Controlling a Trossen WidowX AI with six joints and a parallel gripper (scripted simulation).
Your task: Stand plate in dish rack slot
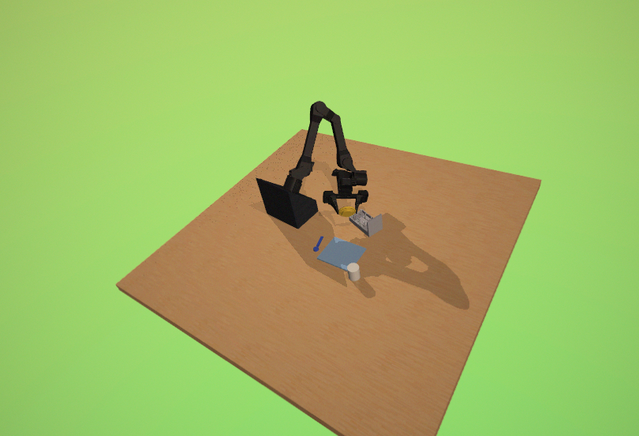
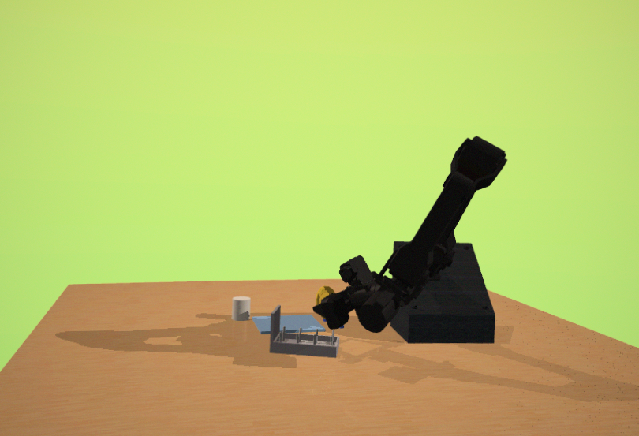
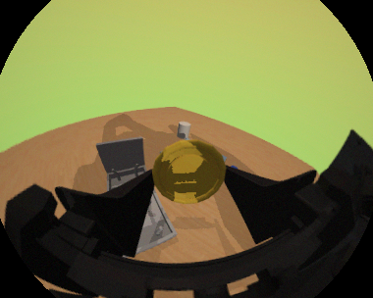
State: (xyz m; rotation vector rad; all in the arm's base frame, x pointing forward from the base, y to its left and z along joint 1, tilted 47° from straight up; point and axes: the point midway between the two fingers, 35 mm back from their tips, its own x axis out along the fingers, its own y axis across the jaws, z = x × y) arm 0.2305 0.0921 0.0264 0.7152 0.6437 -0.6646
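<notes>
Now: the grey dish rack 50 mm ahead of my gripper tip, 50 mm to the left of it and 60 mm below it. Also, from my gripper tip: light blue mat (60 mm ahead, 130 mm to the right, 80 mm below); then yellow plate (10 mm to the left); then blue spoon (50 mm behind, 150 mm to the right, 80 mm below).
</notes>
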